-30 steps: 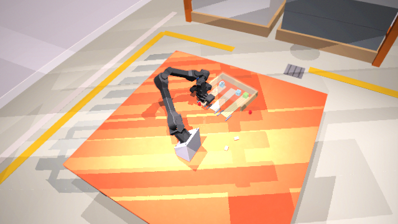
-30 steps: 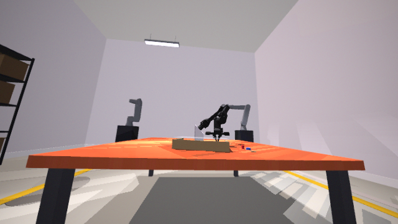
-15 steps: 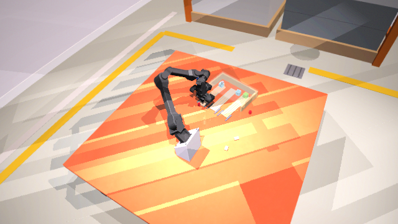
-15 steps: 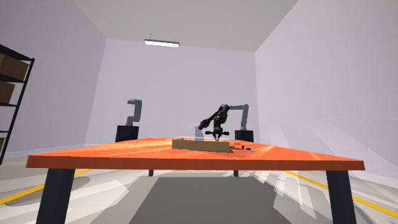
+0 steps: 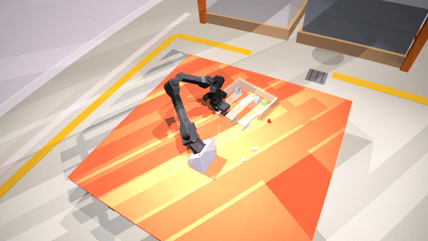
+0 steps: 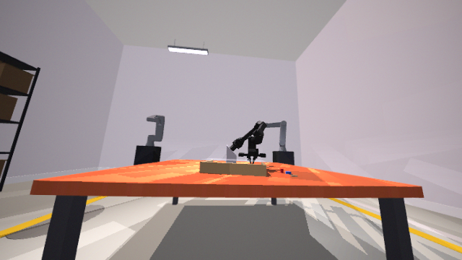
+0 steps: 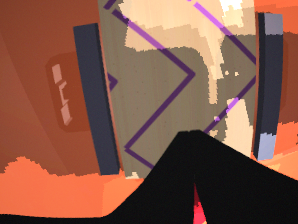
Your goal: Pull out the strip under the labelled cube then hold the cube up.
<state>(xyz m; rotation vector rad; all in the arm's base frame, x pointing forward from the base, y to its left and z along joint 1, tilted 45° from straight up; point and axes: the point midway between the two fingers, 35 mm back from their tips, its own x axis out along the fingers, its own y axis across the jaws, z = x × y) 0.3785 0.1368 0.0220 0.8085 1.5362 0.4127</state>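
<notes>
Now: gripper tip 10 cm short of the strip and 3 cm to the left of it.
</notes>
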